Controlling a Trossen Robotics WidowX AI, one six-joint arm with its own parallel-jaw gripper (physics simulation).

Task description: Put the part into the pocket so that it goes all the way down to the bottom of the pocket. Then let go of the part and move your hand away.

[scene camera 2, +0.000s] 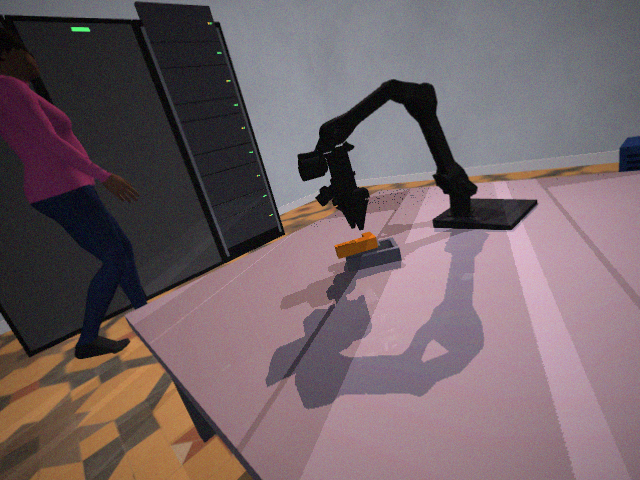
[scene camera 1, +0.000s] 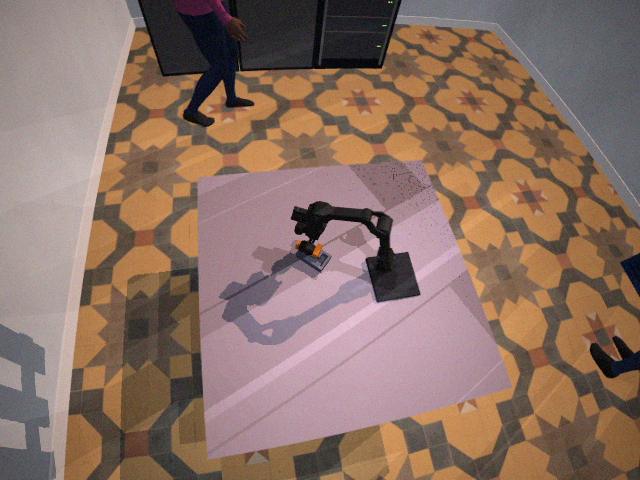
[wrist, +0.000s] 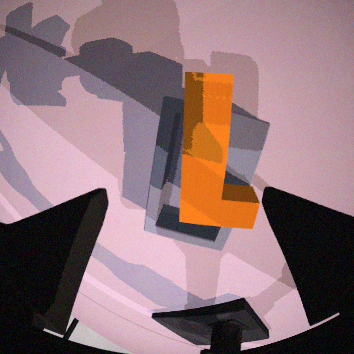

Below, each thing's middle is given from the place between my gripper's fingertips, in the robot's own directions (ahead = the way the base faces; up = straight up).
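Labels:
The orange part (wrist: 204, 199) is 10 mm to the right of my hand and 50 mm below it. As for the grey pocket block (wrist: 163, 200), I see it 20 mm behind my hand, 10 mm to the left of it and 80 mm below it.

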